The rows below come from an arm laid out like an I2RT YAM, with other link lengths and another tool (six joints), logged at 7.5 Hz.
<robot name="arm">
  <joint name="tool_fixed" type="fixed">
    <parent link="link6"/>
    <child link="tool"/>
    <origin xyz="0.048 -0.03 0.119" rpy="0 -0.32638 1.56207"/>
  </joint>
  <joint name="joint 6" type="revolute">
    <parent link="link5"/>
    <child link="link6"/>
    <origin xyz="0.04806 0 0.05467" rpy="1.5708 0 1.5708"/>
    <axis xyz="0 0 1"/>
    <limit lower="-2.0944" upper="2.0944"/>
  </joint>
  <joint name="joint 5" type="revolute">
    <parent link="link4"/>
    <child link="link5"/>
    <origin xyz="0.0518 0.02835 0.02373" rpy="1.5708 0 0"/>
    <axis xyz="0 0 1"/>
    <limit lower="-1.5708" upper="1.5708"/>
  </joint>
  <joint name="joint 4" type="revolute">
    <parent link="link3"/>
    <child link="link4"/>
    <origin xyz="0.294 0.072 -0.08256" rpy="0 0 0"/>
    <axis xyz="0 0 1"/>
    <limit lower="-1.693" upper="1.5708"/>
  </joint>
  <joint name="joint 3" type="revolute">
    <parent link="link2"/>
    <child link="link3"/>
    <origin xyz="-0.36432 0 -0.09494" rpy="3.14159 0 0"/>
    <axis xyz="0 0 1"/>
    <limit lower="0" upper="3.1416"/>
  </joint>
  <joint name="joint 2" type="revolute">
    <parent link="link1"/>
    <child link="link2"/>
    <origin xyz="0.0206 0.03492 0.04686" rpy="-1.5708 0 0"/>
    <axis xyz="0 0 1"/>
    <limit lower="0" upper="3.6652"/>
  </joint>
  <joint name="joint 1" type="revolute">
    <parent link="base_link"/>
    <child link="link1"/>
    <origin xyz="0 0 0.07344" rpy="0 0 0"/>
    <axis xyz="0 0 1"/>
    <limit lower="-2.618" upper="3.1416"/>
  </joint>
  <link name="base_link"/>
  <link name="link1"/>
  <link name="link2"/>
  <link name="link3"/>
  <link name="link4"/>
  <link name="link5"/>
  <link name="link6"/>
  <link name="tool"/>
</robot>
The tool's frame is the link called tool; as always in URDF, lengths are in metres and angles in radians.
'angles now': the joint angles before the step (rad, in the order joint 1, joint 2, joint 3, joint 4, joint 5, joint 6). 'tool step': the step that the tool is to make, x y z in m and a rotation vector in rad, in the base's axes. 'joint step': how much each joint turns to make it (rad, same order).
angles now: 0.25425, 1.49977, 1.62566, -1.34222, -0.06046, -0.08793
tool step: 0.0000, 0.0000, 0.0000, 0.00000, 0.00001, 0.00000
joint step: 0.00000, 0.00001, 0.00001, -0.00001, 0.00000, 0.00000
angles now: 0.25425, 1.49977, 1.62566, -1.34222, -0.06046, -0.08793
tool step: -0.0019, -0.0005, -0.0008, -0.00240, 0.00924, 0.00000
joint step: -0.00002, -0.00002, -0.00004, -0.00953, -0.00001, -0.00002
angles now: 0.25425, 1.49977, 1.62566, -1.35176, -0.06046, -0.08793
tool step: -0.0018, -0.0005, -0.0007, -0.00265, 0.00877, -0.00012
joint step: 0.00012, 0.00009, 0.00019, -0.00925, 0.00042, 0.00011
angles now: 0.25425, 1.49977, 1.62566, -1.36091, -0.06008, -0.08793
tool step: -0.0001, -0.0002, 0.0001, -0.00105, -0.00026, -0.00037
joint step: 0.00009, -0.00029, -0.00004, -0.00026, 0.00117, 0.00008
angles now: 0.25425, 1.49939, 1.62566, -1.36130, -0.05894, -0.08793
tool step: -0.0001, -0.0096, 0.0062, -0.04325, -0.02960, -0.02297
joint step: 0.00009, -0.01111, -0.00013, 0.00696, 0.05420, 0.00504
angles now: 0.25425, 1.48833, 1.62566, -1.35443, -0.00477, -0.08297
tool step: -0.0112, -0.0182, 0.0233, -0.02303, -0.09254, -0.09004
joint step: 0.00001, -0.05649, 0.00011, 0.02504, 0.07668, 0.06562
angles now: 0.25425, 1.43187, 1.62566, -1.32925, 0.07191, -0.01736
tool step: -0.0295, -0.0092, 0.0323, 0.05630, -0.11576, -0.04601
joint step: 0.00002, -0.10328, 0.00015, 0.01903, -0.00038, 0.05266
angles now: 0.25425, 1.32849, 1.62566, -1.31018, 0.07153, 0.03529
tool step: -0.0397, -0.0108, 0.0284, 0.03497, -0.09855, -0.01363
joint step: 0.00034, -0.11345, -0.00104, -0.00943, 0.00058, 0.01666
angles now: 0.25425, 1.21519, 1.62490, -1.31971, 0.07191, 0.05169
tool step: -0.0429, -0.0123, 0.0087, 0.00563, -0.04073, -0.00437
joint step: -0.00051, -0.10755, -0.02860, -0.03811, 0.00615, -0.00001
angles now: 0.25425, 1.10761, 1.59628, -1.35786, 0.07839, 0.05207
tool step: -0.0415, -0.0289, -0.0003, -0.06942, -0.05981, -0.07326
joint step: -0.00031, -0.12275, -0.07493, -0.00740, 0.10991, 0.00043
